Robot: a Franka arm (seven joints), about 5 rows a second.
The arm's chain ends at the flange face. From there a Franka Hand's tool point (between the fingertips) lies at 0.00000 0.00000 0.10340 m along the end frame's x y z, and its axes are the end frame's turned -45 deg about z.
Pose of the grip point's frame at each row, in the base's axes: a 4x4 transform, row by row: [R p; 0 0 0 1], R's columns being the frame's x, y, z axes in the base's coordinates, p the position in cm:
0.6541 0.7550 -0.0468 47.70; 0.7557 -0.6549 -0.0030 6.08; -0.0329 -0.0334 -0.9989 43.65; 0 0 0 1
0.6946 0.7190 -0.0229 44.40; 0.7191 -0.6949 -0.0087 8.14; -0.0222 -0.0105 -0.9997 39.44; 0 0 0 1
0.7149 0.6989 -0.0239 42.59; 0.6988 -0.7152 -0.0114 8.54; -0.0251 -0.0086 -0.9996 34.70; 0 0 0 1
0.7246 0.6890 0.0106 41.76; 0.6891 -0.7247 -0.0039 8.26; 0.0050 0.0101 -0.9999 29.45; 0 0 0 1
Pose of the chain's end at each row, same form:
0.9964 0.0713 -0.0468 48.18; 0.0713 -0.9974 -0.0030 6.11; -0.0469 -0.0004 -0.9989 53.98; 0 0 0 1
0.9996 0.0173 -0.0229 44.64; 0.0171 -0.9998 -0.0087 8.23; -0.0231 0.0083 -0.9997 49.78; 0 0 0 1
0.9997 -0.0113 -0.0239 42.84; -0.0116 -0.9998 -0.0114 8.66; -0.0238 0.0117 -0.9996 45.04; 0 0 0 1
0.9996 -0.0252 0.0106 41.65; -0.0252 -0.9997 -0.0039 8.30; 0.0107 0.0036 -0.9999 39.79; 0 0 0 1

